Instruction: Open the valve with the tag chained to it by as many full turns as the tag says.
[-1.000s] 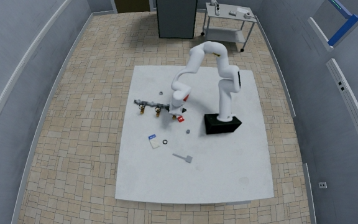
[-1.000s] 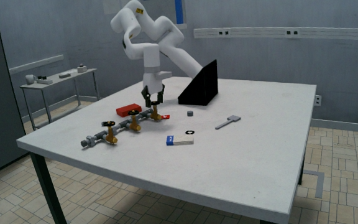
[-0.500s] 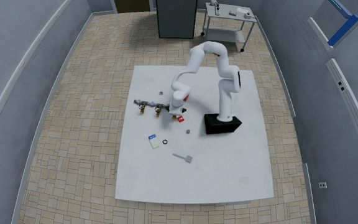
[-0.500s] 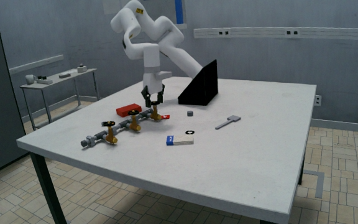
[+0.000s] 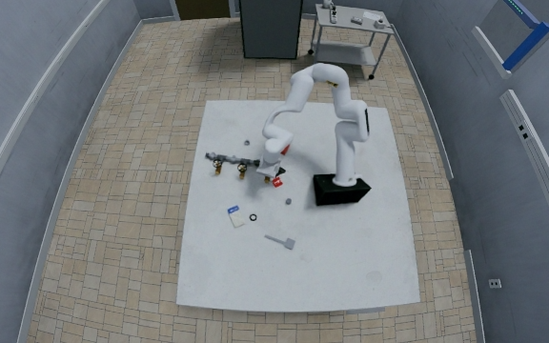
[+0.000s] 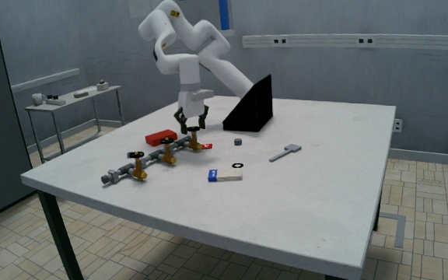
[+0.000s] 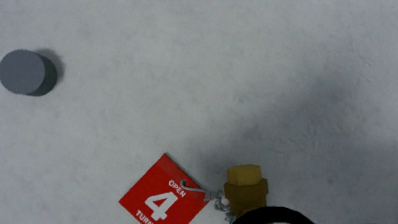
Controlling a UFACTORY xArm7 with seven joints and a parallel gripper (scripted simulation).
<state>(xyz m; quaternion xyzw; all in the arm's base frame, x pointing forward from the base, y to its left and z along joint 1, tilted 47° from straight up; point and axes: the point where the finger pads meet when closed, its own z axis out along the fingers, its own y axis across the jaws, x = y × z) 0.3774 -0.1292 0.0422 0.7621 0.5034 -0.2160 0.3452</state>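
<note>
Right now my hand is 90 mm above the red tag, 40 mm past it and 30 mm to the right of it. Round my hand: white box (200 mm to the left, 190 mm ahead, 90 mm below); red block (210 mm to the right, 80 mm below, 80 mm behind); grey flat tool (360 mm to the left, 90 mm below, 30 mm behind).
</note>
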